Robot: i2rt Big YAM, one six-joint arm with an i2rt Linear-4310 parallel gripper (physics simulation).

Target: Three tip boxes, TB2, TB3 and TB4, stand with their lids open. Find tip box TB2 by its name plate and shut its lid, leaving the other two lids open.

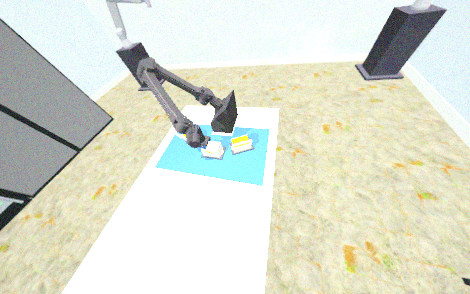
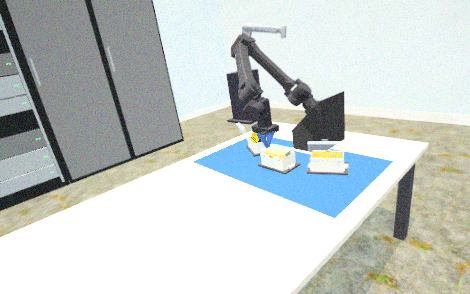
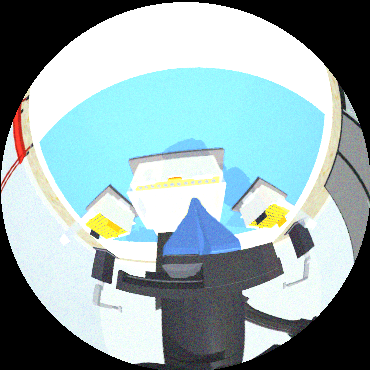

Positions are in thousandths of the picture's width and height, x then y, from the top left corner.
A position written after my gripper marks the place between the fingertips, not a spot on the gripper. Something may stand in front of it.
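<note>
You'd find my gripper (image 3: 523, 545) here, and I can see a clear lid (image 2: 690, 512) as well as a clear lid (image 3: 434, 553).
</note>
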